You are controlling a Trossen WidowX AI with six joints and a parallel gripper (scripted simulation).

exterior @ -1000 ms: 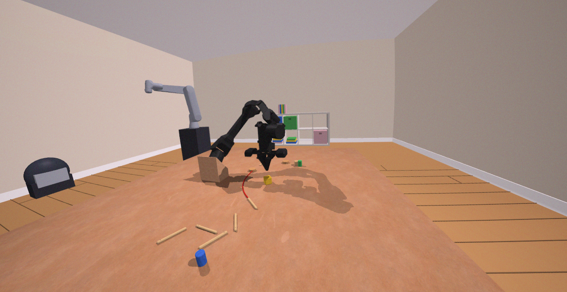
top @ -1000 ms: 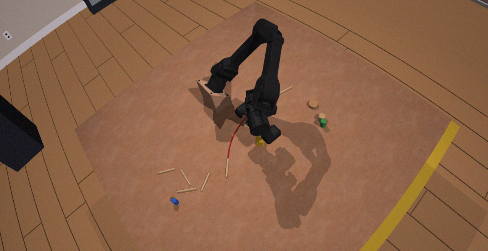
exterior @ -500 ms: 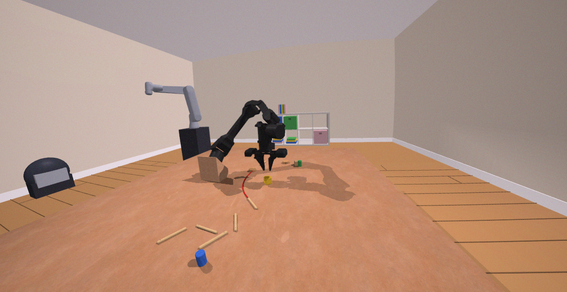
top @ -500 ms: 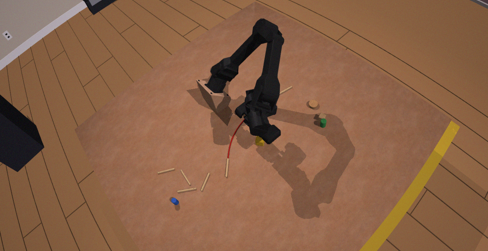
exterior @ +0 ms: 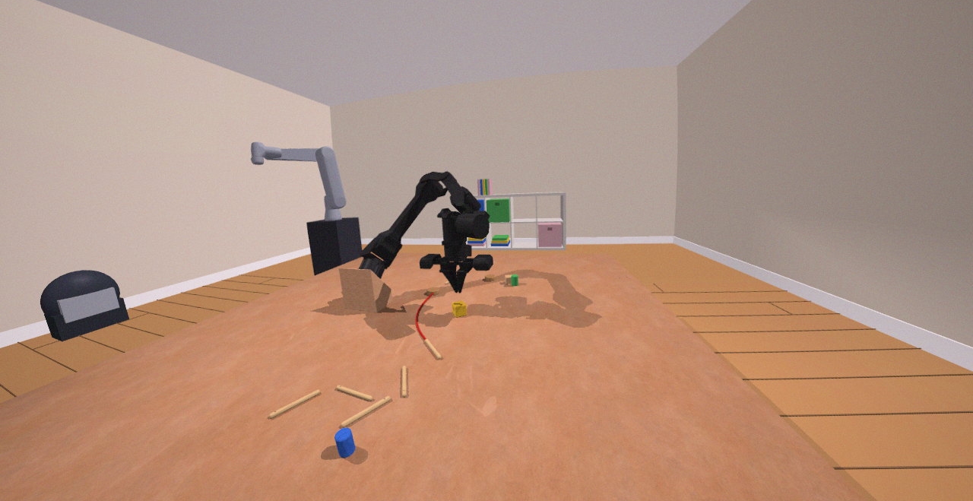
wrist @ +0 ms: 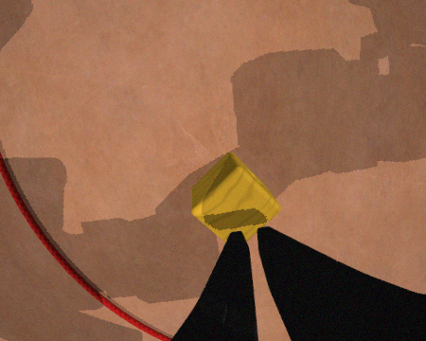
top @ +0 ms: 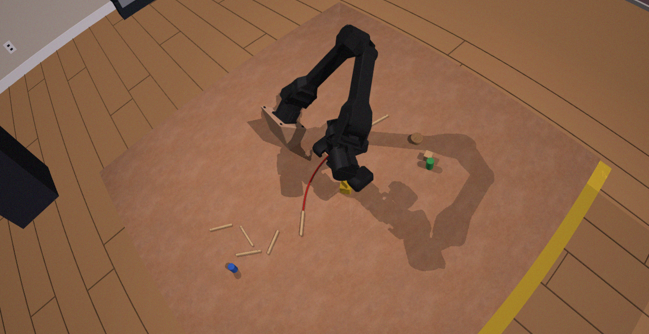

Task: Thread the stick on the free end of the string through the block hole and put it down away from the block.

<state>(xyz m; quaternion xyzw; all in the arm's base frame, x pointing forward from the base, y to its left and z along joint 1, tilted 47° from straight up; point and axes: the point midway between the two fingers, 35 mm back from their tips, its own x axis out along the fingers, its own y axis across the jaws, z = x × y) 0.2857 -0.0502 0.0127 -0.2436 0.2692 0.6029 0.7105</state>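
The yellow cube is 5 cm below my gripper tip. From my gripper tip the other things lie so: blue cylinder 41 cm to the right, 6 cm behind, 5 cm below; green cylinder 22 cm to the left, 14 cm ahead, 4 cm below; small wooden cube 24 cm to the left, 12 cm ahead, 5 cm below.
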